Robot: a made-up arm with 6 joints.
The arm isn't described. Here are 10 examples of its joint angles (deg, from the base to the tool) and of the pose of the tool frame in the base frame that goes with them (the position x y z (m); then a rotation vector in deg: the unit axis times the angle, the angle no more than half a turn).
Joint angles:
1: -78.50 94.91 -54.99 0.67 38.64 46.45
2: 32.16 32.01 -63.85 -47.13 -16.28 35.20
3: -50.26 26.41 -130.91 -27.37 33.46 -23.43
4: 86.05 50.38 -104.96 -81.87 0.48 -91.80
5: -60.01 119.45 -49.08 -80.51 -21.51 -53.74
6: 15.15 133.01 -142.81 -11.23 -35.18 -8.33
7: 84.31 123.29 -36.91 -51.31 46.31 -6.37
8: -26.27 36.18 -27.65 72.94 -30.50 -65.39
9: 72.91 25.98 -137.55 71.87 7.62 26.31
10: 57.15 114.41 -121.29 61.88 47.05 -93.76
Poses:
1: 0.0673 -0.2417 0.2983 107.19 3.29 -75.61
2: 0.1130 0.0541 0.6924 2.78 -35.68 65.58
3: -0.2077 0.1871 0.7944 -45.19 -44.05 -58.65
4: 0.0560 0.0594 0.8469 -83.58 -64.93 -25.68
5: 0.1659 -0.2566 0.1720 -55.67 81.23 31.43
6: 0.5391 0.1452 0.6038 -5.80 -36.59 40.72
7: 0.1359 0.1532 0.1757 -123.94 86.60 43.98
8: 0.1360 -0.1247 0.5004 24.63 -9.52 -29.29
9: -0.1278 -0.3632 0.7711 -71.61 29.09 -121.95
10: 0.2237 0.4287 0.5742 -32.53 11.98 116.53
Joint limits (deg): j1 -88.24..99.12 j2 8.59..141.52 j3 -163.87..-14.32 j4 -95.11..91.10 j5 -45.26..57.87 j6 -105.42..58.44
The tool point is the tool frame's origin. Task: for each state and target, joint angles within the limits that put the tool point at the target. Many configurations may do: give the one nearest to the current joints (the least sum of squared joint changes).
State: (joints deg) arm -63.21 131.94 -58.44 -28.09 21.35 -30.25
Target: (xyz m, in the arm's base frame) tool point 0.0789 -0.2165 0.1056
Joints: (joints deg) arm -61.67 133.56 -53.46 -27.16 22.58 -29.96
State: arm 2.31 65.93 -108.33 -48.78 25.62 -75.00
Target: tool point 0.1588 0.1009 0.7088
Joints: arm 48.25 48.57 -80.64 -31.15 23.47 -79.01
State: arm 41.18 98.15 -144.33 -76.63 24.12 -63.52
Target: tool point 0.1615 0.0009 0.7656
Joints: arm 44.14 55.93 -106.53 -56.69 55.98 -59.59
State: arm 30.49 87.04 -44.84 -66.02 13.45 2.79
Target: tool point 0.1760 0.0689 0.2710
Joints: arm 45.56 69.05 -17.78 -52.29 18.21 4.87
